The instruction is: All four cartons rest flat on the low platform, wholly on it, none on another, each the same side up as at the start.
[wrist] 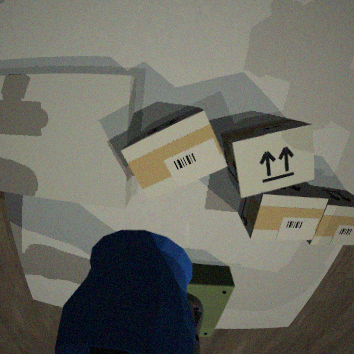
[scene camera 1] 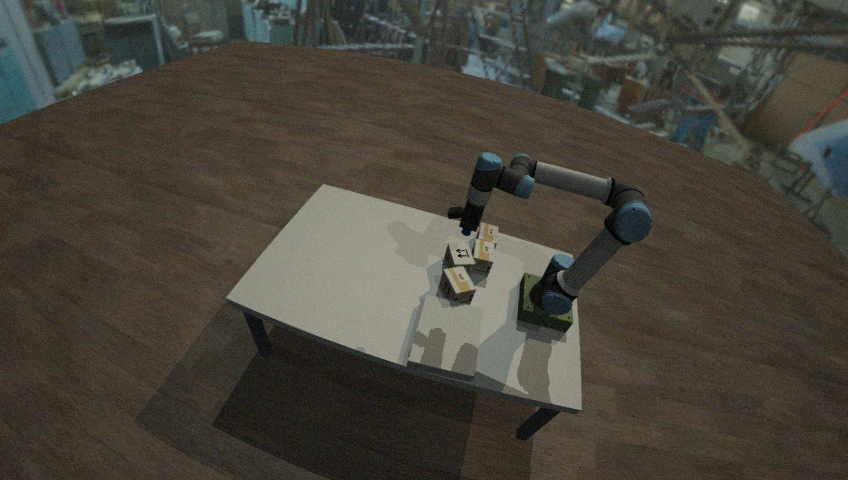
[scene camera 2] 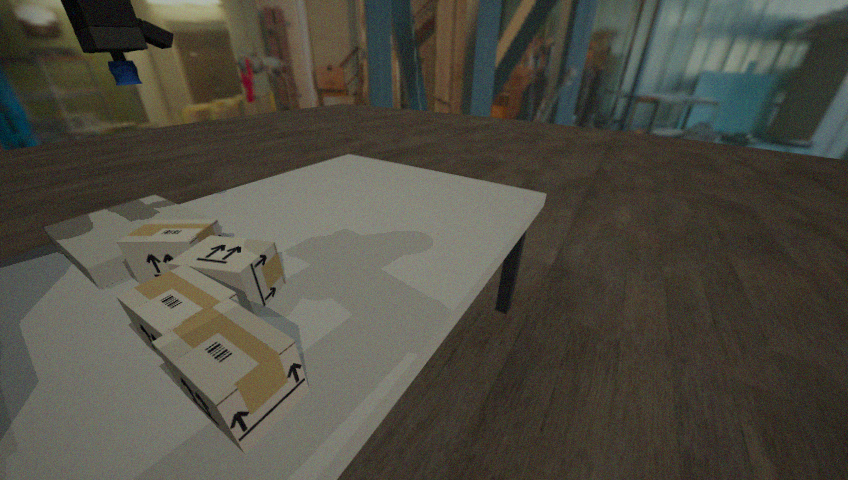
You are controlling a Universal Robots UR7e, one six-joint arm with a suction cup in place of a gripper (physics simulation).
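Frame: origin at the arm's base, x ahead, y left, z up, level; millimetres.
Where they show: hand, tool point: (wrist: 139, 271) (scene camera 1: 465, 232) (scene camera 2: 129, 84).
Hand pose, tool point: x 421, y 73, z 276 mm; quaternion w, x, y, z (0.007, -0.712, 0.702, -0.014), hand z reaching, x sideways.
Note:
Things, the pixels of their centre, and the offset from my tool point. Level surfaces: height alone.
- low pale platform, body centre: (wrist: 50, 137) (scene camera 2: 132, 232) (scene camera 1: 447, 336) dx -50, dy +228, dz -323 mm
- first taped carton, body centre: (wrist: 174, 149) (scene camera 2: 179, 250) (scene camera 1: 457, 286) dx -31, dy -14, dz -299 mm
- second taped carton, body centre: (scene camera 2: 188, 319) (wrist: 279, 206) (scene camera 1: 481, 257) dx -105, dy -239, dz -299 mm
- third taped carton, body centre: (scene camera 2: 235, 368) (wrist: 330, 214) (scene camera 1: 486, 239) dx -109, dy -376, dz -299 mm
- white table, surface height: dz -347 mm
The low pale platform (scene camera 1: 455, 315) (scene camera 2: 98, 243) (wrist: 75, 170) bears no carton. The first taped carton (scene camera 1: 458, 284) (scene camera 2: 172, 228) (wrist: 175, 157) stands on the table close to the platform's edge, barcode up. Beside it, a carton with two arrows on its top (scene camera 1: 460, 254) (scene camera 2: 223, 252) (wrist: 275, 160) lies at an angle. A second taped carton (scene camera 1: 484, 252) (scene camera 2: 172, 300) (wrist: 292, 220) and a third taped carton (scene camera 1: 488, 231) (scene camera 2: 220, 350) (wrist: 340, 225) stand end to end, barcodes up. My blue suction cup (scene camera 1: 466, 231) (scene camera 2: 125, 73) (wrist: 142, 240) is open and empty, well above the cartons.
The white table (scene camera 1: 321, 267) (scene camera 2: 380, 196) bears everything. The arm's green base block (scene camera 1: 544, 318) (wrist: 215, 305) stands at its right in scene camera 1, to one side of the cartons. The third taped carton is near the table's edge. Shadows of the arm fall across the table and platform.

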